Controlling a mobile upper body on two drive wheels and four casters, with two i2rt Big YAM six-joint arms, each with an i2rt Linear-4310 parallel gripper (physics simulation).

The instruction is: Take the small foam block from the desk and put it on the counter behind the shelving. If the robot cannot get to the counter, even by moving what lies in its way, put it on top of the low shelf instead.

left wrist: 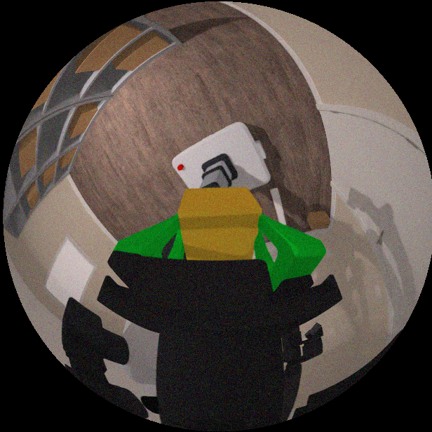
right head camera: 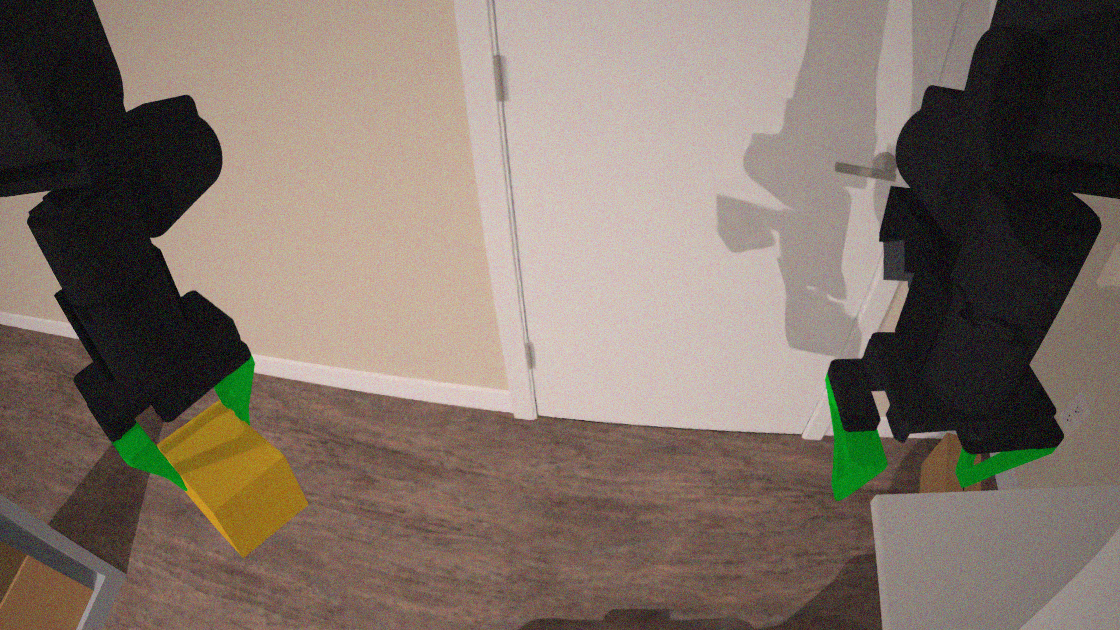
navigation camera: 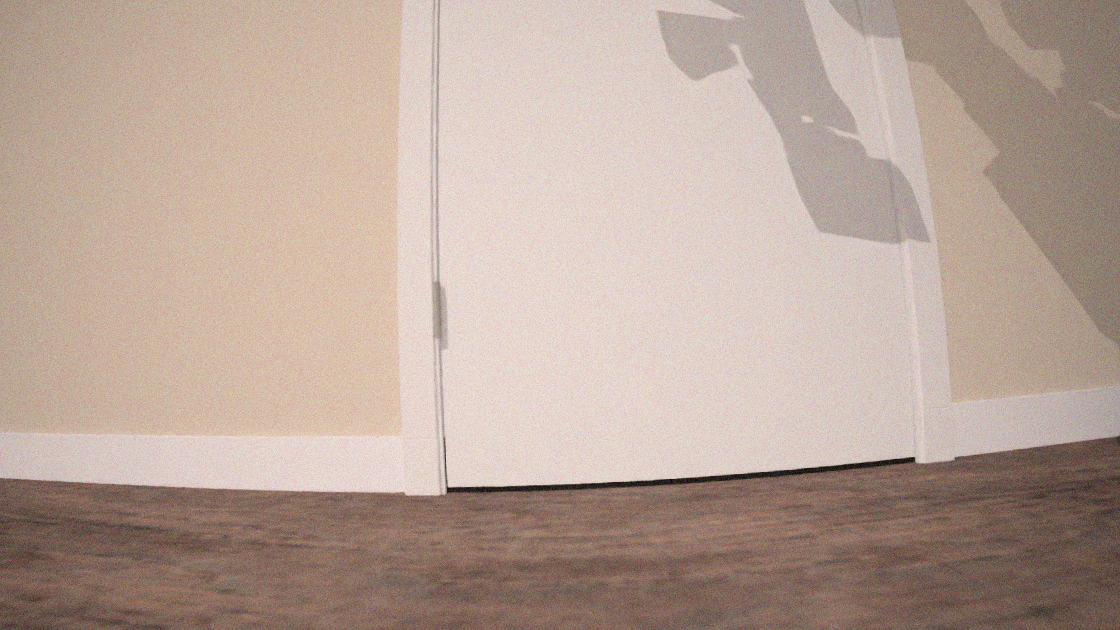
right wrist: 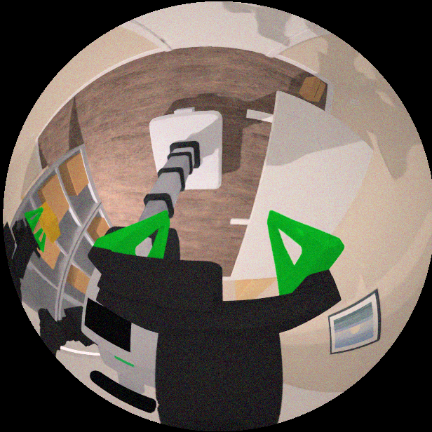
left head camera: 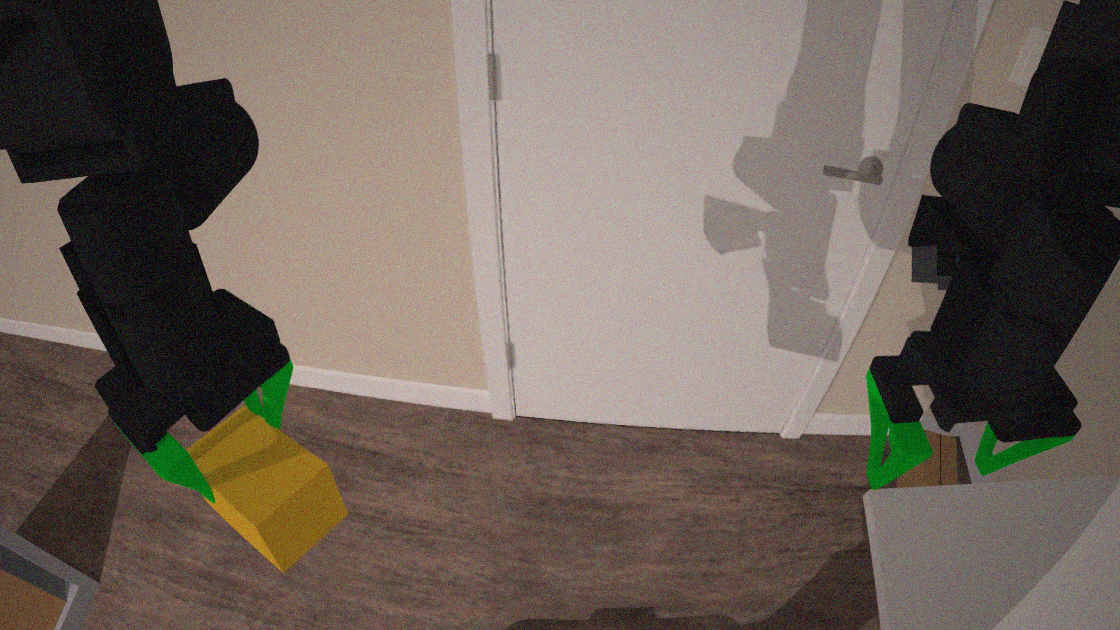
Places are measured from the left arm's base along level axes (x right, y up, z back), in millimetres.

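Pixels of known places: left gripper, between the fingertips: (right head camera: 214,458) (left head camera: 242,467); right gripper, between the fingertips: (right head camera: 900,485) (left head camera: 928,474).
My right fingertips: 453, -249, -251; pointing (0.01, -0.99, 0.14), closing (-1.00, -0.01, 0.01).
Note:
Behind a point stands the place of what it marks, as x, y, z.
The yellow foam block (left head camera: 281,493) {54, -215, -221} (right head camera: 242,485) {57, -215, -219} (left wrist: 220,200) (right wrist: 51,225) is between the green fingers of my left gripper (left head camera: 245,462) {2, -249, -250} (right head camera: 216,456) {2, -249, -250} (left wrist: 219,215) (right wrist: 44,216), which is shut on it and holds it above the floor. My right gripper (left head camera: 928,480) {453, -249, -251} (right head camera: 900,492) {453, -249, -251} (right wrist: 218,215) is open and empty, near the far edge of a white desk (left head camera: 963,556) {816, -690, -317} (right head camera: 971,556) {816, -690, -333} (right wrist: 310,165) in the head views. Grey shelving (left head camera: 54,565) {-1127, -1213, -329} (right head camera: 74,550) {-1127, -1179, -330} (left wrist: 75,101) with cardboard boxes stands at the left. The counter does not show. I cannot tell which part is the low shelf.
A closed white door (left head camera: 626,235) {323, -728, -1038} (right head camera: 650,235) {344, -727, -1037} (navigation camera: 665,274) {437, -1082, -1029} stands ahead, with beige wall on both sides. A brown box (left head camera: 928,466) {1216, -1230, -751} (right head camera: 938,466) {1213, -1281, -793} (left wrist: 318,220) (right wrist: 312,89) is on the floor beyond the desk. My white base (left wrist: 245,145) (right wrist: 207,170) stands between the shelving and the desk.

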